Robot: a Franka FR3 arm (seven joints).
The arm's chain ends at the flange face. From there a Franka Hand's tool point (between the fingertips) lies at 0.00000 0.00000 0.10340 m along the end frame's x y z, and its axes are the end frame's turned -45 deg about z.
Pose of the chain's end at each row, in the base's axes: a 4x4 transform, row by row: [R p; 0 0 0 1], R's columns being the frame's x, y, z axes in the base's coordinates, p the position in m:
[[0.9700 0.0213 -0.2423 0.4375], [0.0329 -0.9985 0.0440 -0.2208], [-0.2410 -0.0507 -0.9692 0.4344], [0 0 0 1]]
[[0.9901 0.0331 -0.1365 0.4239], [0.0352 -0.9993 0.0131 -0.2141], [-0.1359 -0.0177 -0.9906 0.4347], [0 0 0 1]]
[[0.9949 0.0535 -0.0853 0.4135], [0.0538 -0.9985 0.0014 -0.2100], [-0.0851 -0.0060 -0.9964 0.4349], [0 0 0 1]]
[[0.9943 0.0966 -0.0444 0.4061], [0.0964 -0.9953 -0.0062 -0.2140], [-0.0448 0.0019 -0.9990 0.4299], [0 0 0 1]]
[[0.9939 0.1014 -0.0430 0.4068], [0.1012 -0.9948 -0.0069 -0.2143], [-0.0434 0.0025 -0.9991 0.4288], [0 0 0 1]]
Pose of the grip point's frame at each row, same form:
[[0.6708 0.7010 -0.2423 0.4124], [0.7293 -0.6828 0.0440 -0.2163], [-0.1346 -0.2063 -0.9692 0.3342], [0 0 0 1]]
[[0.6767 0.7235 -0.1365 0.4098], [0.7315 -0.6817 0.0131 -0.2127], [-0.0836 -0.1086 -0.9906 0.3323], [0 0 0 1]]
[[0.6657 0.7413 -0.0853 0.4047], [0.7441 -0.6680 0.0014 -0.2099], [-0.0559 -0.0644 -0.9964 0.3319], [0 0 0 1]]
[[0.6348 0.7714 -0.0444 0.4015], [0.7719 -0.6356 -0.0062 -0.2146], [-0.0330 -0.0303 -0.9990 0.3266], [0 0 0 1]]
[[0.6311 0.7745 -0.0430 0.4024], [0.7750 -0.6319 -0.0069 -0.2150], [-0.0325 -0.0289 -0.9991 0.3255], [0 0 0 1]]

